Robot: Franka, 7 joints.
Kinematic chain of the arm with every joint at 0, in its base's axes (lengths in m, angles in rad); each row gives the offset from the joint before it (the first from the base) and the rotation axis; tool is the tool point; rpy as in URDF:
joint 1: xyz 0 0 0.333 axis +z
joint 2: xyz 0 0 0 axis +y
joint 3: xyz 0 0 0.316 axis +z
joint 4: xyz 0.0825 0 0 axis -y
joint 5: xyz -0.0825 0 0.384 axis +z
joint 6: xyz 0 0 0 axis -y
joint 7: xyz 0.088 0 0 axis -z
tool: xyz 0 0 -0.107 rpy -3.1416 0 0
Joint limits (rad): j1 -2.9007..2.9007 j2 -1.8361..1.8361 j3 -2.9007..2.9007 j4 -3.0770..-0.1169 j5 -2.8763..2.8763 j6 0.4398..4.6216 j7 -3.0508..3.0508
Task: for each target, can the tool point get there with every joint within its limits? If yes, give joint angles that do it. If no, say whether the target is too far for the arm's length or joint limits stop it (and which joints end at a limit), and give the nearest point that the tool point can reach.
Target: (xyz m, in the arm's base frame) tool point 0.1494 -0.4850 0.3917
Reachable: yes | joints -2.4554 0.7663 1.6121 -1.9519 -1.0261 1.0558 0.8229
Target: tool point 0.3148 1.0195 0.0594
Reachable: no: too far | nearest point 0.2452 0.7940 0.1199 | short by 0.244 m
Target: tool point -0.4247 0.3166 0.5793
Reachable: yes | joints -2.2895 0.0225 -1.3847 -2.2004 0.4713 3.9179 -2.5160
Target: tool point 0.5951 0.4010 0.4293
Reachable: yes | joints -1.7564 -1.4985 1.3633 -1.6015 -0.3611 3.7344 -0.8640
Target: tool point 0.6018 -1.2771 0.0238
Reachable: no: too far | nearest point 0.3572 -0.7581 0.1495 | short by 0.587 m
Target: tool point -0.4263 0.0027 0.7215
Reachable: yes | joints -1.9479 -0.3939 -0.9026 -1.4815 -0.1263 1.0498 0.4995
